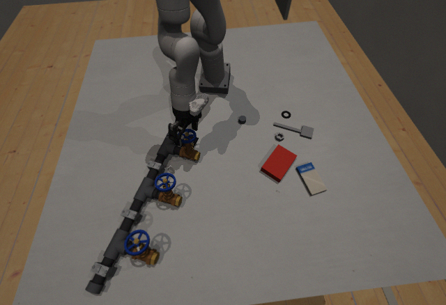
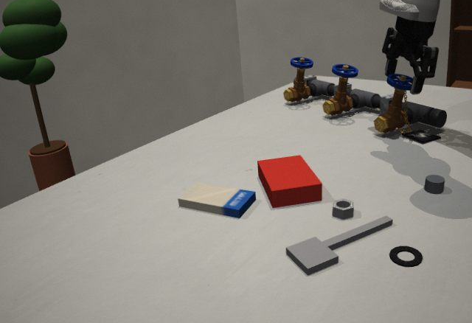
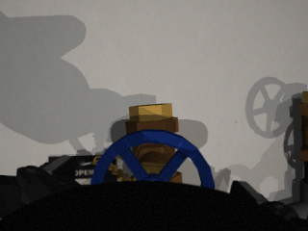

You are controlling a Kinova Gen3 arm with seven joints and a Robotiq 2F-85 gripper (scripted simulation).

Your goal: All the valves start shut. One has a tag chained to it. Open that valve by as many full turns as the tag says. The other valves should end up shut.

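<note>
The black tag lies 120 mm below my hand and 40 mm behind it. Round my hand: red block (310 mm to the left, 130 mm ahead, 110 mm below); then small grey cylinder (230 mm to the left, 110 mm below, 100 mm behind); then grey paddle-shaped tool (440 mm to the left, 120 mm below).
</note>
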